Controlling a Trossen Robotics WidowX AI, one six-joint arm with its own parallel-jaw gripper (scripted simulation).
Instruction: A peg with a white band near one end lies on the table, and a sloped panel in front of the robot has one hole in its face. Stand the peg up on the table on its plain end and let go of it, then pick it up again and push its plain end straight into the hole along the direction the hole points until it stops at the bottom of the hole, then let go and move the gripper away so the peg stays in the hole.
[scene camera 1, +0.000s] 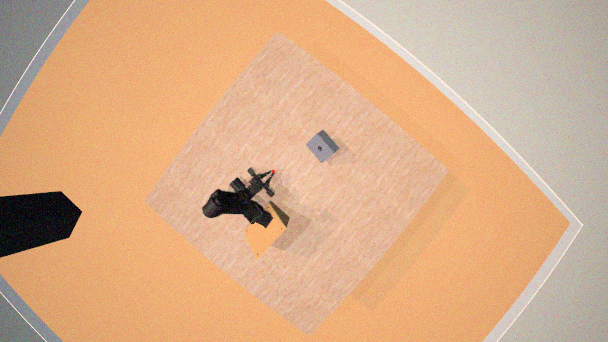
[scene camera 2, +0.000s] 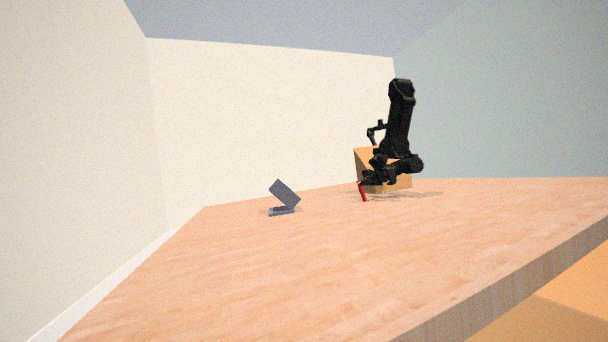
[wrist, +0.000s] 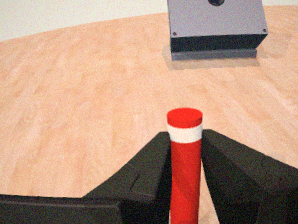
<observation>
I see my gripper (scene camera 2: 358, 184).
My gripper also shows in the wrist view (wrist: 184, 140).
</observation>
